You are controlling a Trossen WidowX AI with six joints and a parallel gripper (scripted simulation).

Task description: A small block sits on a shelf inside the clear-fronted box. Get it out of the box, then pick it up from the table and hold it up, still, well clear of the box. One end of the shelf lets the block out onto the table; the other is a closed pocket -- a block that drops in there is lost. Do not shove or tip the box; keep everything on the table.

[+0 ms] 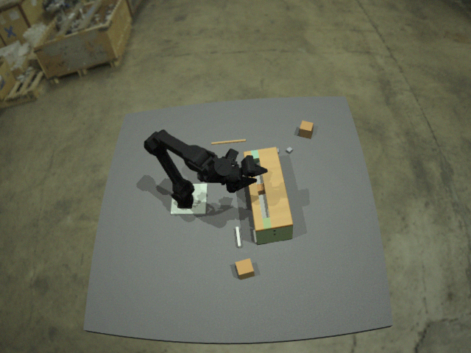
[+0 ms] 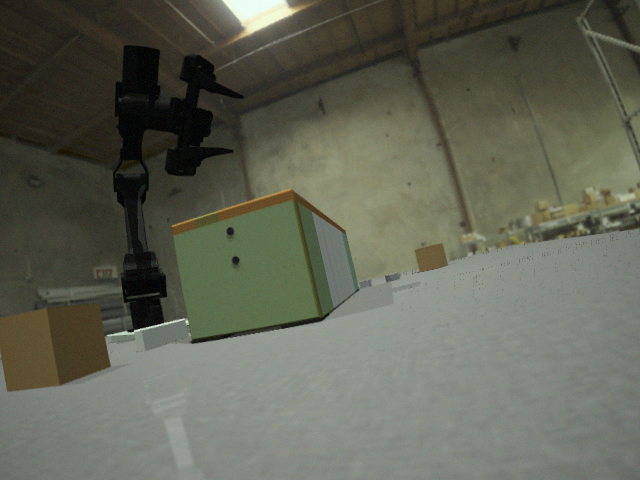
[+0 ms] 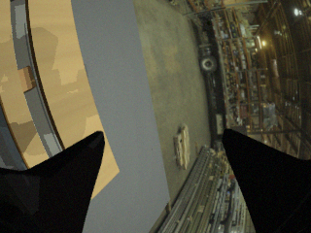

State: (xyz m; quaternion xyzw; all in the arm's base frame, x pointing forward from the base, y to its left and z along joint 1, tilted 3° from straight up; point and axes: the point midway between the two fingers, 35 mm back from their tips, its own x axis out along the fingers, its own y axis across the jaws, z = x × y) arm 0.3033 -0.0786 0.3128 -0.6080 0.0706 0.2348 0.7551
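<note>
Now: the long box 30 mm behind my gripper tip, 60 mm to the left of it and 230 mm below it. The rest, counted from my gripper tip: thin wooden stick (180 mm behind, 420 mm to the left, 290 mm below).
</note>
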